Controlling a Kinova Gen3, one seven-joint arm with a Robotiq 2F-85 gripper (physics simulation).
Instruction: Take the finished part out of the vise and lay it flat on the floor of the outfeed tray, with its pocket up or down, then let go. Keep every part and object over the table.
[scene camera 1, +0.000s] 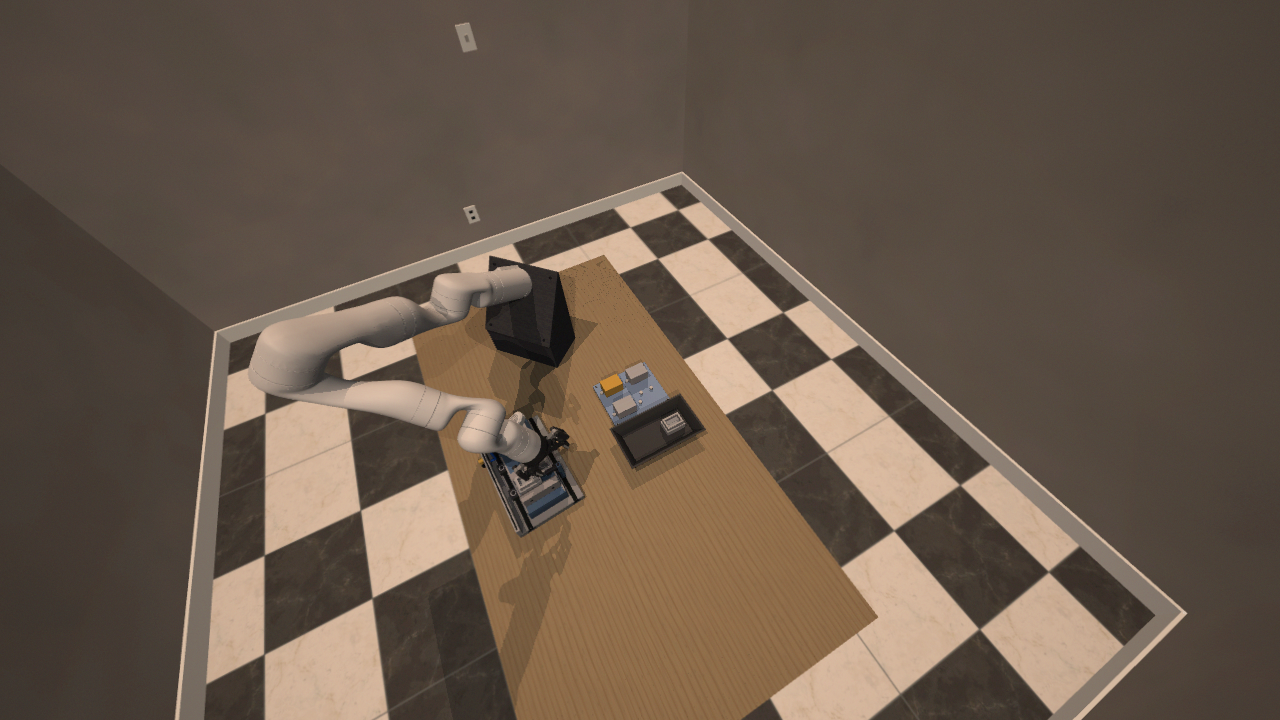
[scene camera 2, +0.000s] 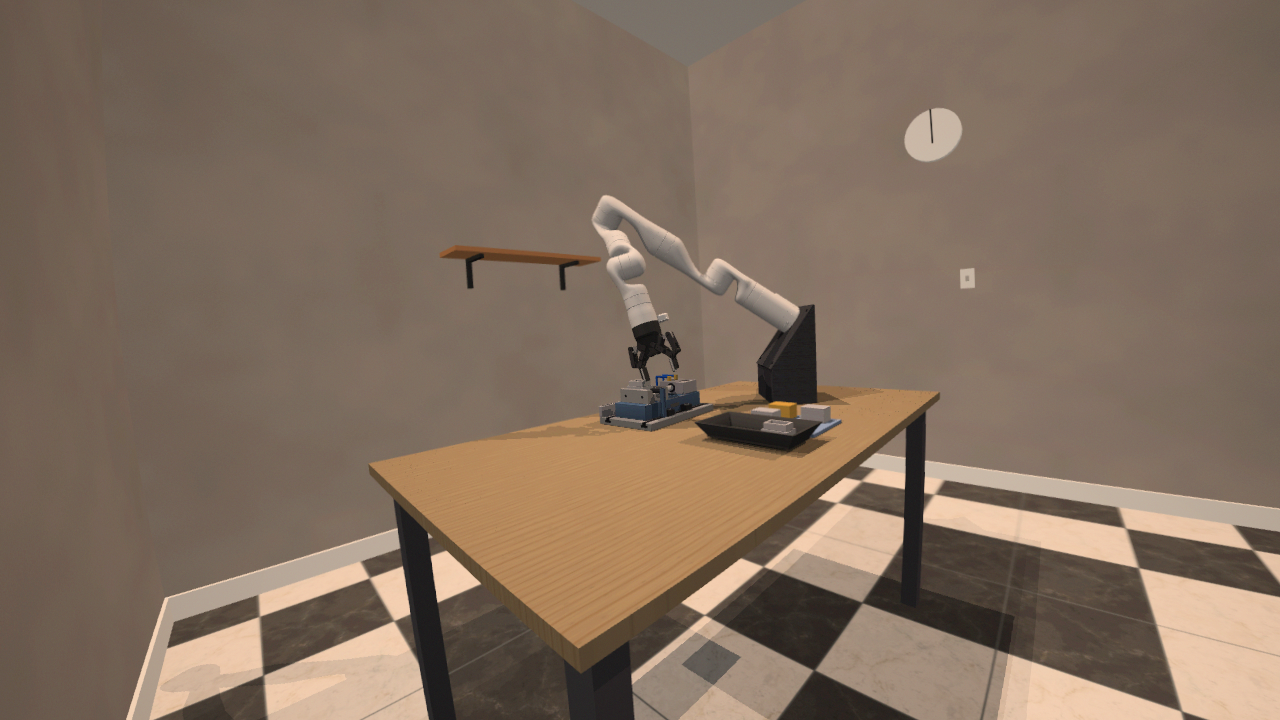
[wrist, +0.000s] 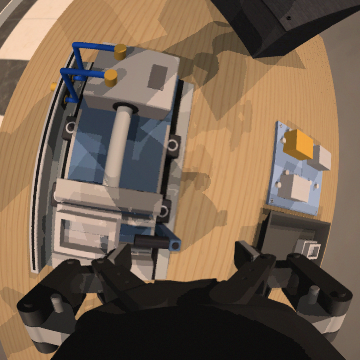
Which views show my gripper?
Scene camera 1, scene camera 2 and the wrist view: all of them.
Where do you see a vise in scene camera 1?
551, 499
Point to a vise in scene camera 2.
637, 411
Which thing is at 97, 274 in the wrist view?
My gripper.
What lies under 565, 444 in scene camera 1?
My gripper.
